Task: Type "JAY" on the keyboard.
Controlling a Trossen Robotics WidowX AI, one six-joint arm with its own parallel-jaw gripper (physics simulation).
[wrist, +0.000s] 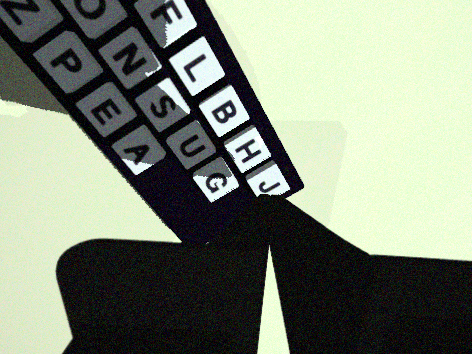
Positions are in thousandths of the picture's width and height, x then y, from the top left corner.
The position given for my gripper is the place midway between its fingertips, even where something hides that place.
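My gripper (569,578) is there for me to see. I also see a keyboard (355,527).
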